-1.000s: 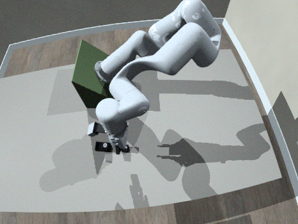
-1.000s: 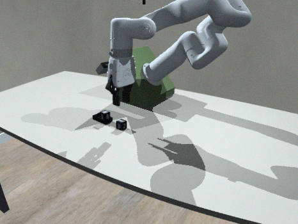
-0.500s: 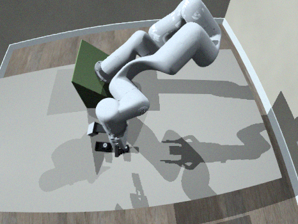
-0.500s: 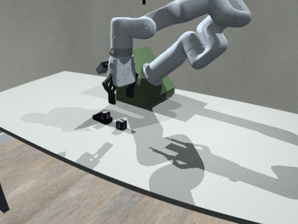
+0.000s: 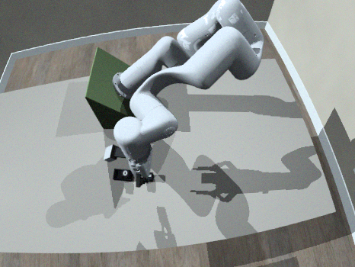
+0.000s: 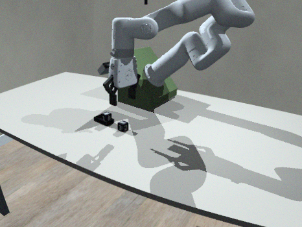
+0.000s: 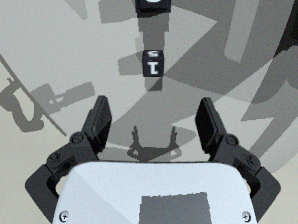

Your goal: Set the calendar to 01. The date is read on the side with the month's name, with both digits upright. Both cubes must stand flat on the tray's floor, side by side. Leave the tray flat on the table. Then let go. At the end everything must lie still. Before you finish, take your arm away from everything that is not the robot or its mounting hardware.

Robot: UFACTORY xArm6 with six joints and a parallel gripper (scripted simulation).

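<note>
The black cube is 9 cm to the right of my hand and 9 cm below it. Round my hand: black tray (1 cm behind, 11 cm to the right, 11 cm below).
</note>
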